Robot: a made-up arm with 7 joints.
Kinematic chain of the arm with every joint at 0, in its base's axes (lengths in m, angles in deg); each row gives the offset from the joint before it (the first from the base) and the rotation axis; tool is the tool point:
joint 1: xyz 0 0 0.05 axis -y
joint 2: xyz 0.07 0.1 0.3 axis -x
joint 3: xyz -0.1 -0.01 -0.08 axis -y
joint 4: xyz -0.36 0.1 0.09 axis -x
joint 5: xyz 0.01 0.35 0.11 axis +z
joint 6: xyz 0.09 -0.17 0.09 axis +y
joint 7: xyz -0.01 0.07 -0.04 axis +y
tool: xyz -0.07 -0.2 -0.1
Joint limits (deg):
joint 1: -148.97..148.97
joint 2: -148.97..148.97
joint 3: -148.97..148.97
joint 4: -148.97..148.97
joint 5: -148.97..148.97
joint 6: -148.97..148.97
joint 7: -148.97..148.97
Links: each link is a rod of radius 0.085 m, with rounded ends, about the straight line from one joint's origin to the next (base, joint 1, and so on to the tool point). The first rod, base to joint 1, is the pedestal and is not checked.
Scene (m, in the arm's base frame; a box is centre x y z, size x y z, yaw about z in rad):
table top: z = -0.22
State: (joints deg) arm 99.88 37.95 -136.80 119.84 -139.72 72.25 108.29
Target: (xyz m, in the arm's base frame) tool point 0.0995 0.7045 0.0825
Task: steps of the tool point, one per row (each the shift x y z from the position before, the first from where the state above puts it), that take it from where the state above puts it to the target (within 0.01 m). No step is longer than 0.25 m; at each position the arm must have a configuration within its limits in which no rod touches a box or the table.
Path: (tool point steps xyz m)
1: 0.1585 0.1218 0.0149
2: 0.1855 0.0724 0.0174
3: 0.1968 0.0179 0.0174
4: 0.1926 -0.0368 0.0150
5: 0.1734 -0.0870 0.0110

